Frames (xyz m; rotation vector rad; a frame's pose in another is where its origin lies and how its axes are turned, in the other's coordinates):
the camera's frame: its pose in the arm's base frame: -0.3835 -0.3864 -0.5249 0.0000 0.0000 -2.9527
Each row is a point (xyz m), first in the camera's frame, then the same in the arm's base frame.
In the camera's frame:
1: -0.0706 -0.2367 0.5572
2: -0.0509 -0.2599 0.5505
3: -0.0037 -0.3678 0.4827
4: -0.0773 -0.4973 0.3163
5: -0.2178 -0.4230 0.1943
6: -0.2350 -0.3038 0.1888
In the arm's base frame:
1: -0.3586 -0.1407 0.0323
2: -0.3823 -0.1216 0.0256
3: -0.4489 -0.0244 -0.0422
4: -0.4010 0.1166 -0.2086
5: -0.2490 0.0700 -0.3306
6: -0.2097 -0.0439 -0.3361

